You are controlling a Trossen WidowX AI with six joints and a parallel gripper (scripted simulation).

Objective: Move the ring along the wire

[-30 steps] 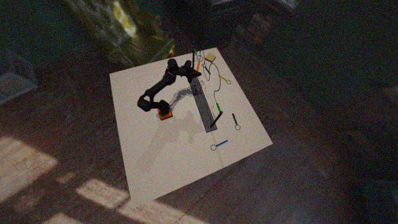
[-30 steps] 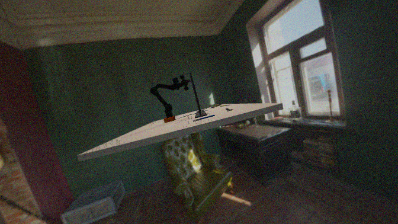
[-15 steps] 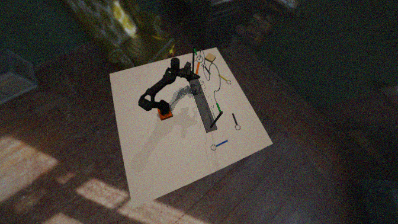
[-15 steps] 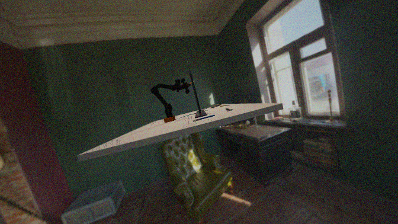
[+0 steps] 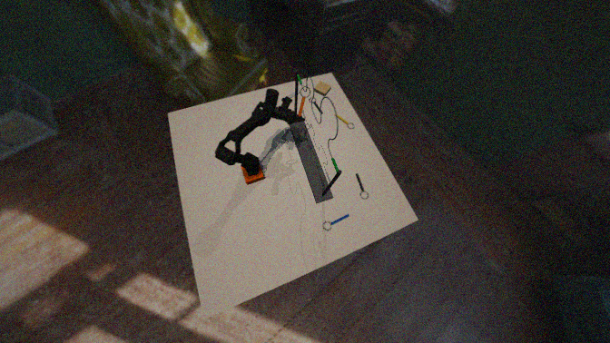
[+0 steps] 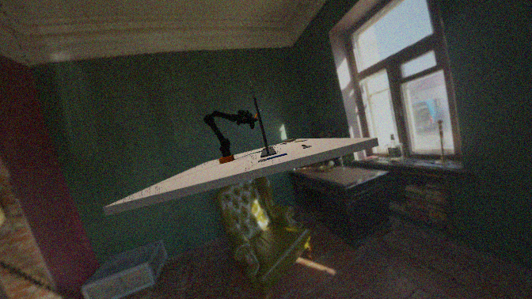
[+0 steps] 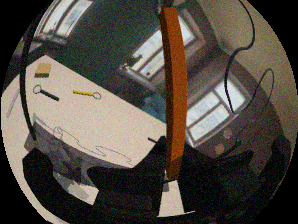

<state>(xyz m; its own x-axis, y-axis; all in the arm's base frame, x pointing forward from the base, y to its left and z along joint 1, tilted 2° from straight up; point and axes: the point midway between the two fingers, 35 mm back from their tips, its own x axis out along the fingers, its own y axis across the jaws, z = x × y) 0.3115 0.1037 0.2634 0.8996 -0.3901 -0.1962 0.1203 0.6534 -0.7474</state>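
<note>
My gripper tip is 1 cm short of the ring with orange handle, 7 cm to the right of it and 7 cm below it. Round my gripper tip: yellow-handled ring: 38 cm ahead, 11 cm to the left, 30 cm below; then blue-handled ring: 3 cm ahead, 52 cm to the right, 30 cm below; then black-handled ring: 28 cm ahead, 39 cm to the right, 30 cm below.
</note>
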